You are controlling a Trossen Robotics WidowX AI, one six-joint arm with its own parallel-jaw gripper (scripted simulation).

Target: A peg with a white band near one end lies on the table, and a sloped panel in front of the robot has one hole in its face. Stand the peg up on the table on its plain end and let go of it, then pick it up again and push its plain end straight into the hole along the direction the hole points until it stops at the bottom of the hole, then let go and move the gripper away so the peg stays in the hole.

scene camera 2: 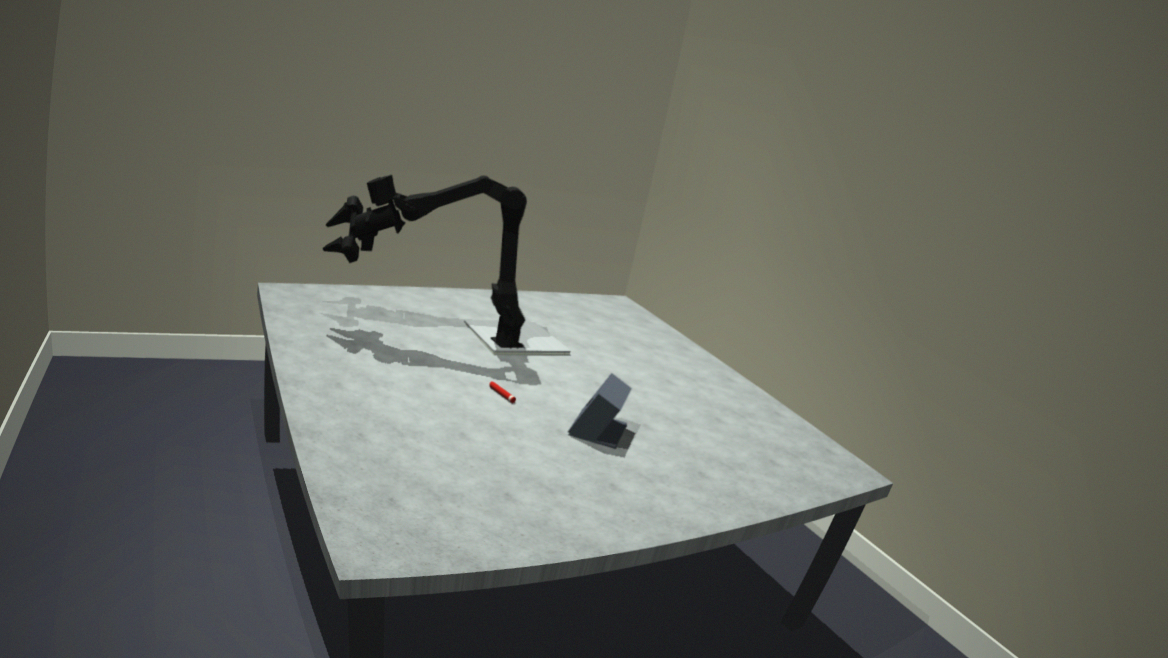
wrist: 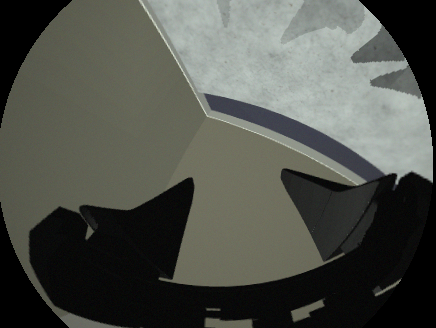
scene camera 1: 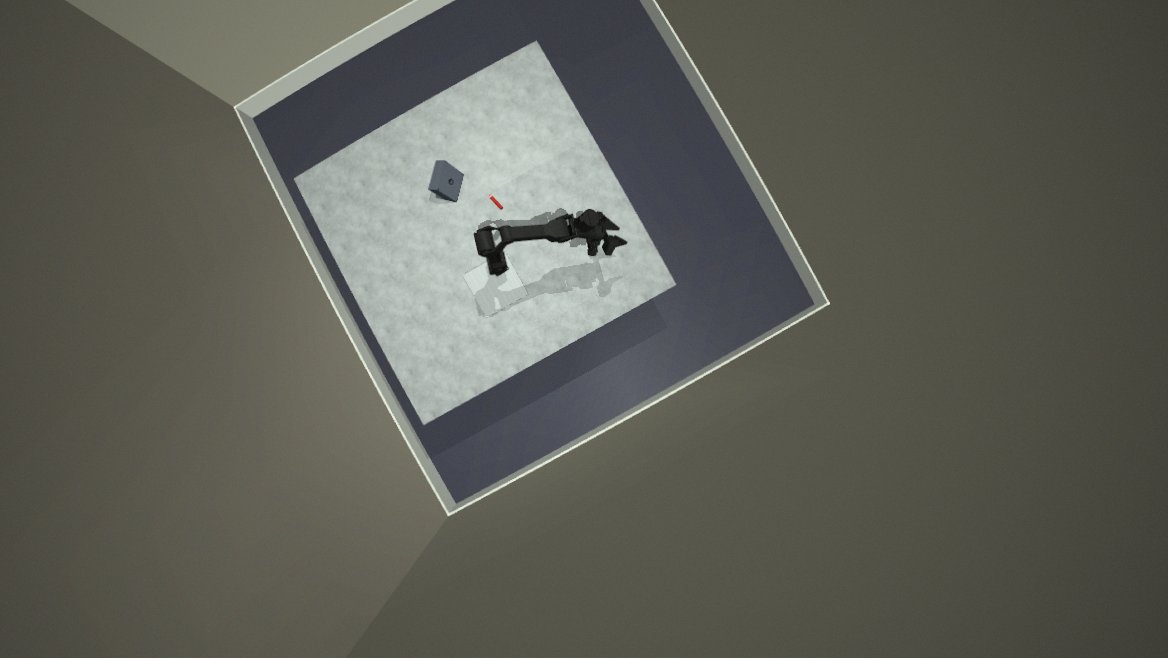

My gripper (scene camera 2: pixel 324 237) is open and holds nothing. Also in view: a grey-blue sloped panel (scene camera 2: pixel 608 401).
My gripper is seen too in the wrist view (wrist: pixel 238 178) and in scene camera 1 (scene camera 1: pixel 623 235). The grey-blue sloped panel is seen too in scene camera 1 (scene camera 1: pixel 442 172).
